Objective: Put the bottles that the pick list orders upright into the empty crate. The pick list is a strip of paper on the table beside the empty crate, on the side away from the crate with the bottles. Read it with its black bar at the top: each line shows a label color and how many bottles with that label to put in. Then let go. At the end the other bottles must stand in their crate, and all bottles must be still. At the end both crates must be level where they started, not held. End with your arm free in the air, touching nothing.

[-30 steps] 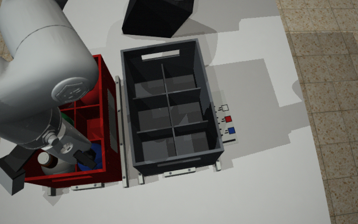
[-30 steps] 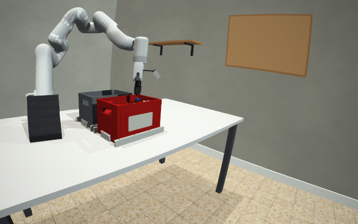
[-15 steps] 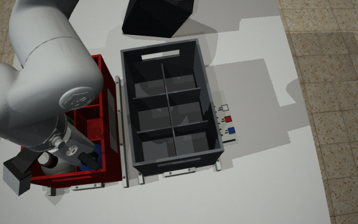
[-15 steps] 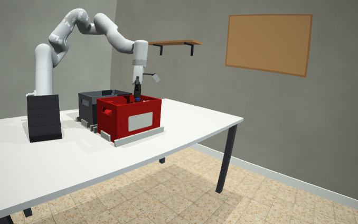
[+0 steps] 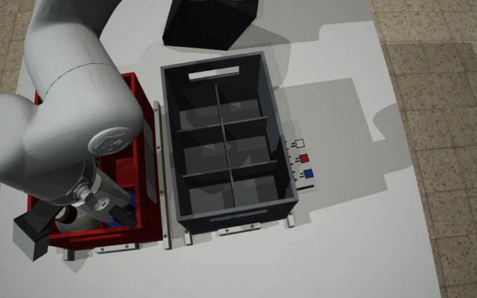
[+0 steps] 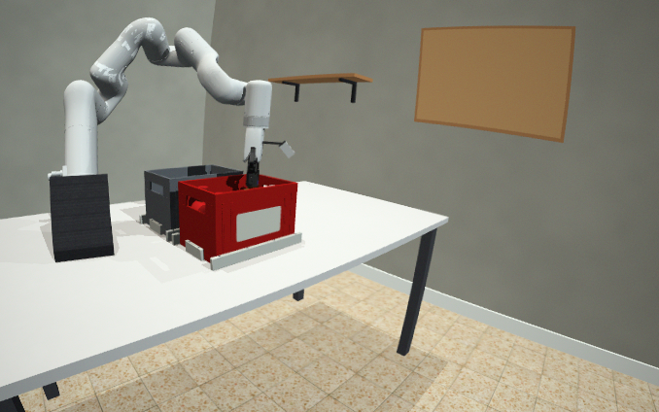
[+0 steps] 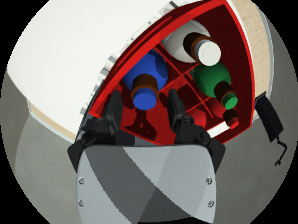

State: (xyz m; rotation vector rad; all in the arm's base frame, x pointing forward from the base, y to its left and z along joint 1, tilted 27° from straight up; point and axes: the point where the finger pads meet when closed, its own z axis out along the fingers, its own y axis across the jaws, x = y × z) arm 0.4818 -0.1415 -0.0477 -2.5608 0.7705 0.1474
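Now: the blue bottle 8 cm below my hand. Round my hand: white-label bottle (9 cm to the right, 8 cm below, 2 cm ahead); then red-label bottle (16 cm behind, 12 cm to the right, 8 cm below); then green bottle (11 cm to the right, 8 cm below, 7 cm behind).
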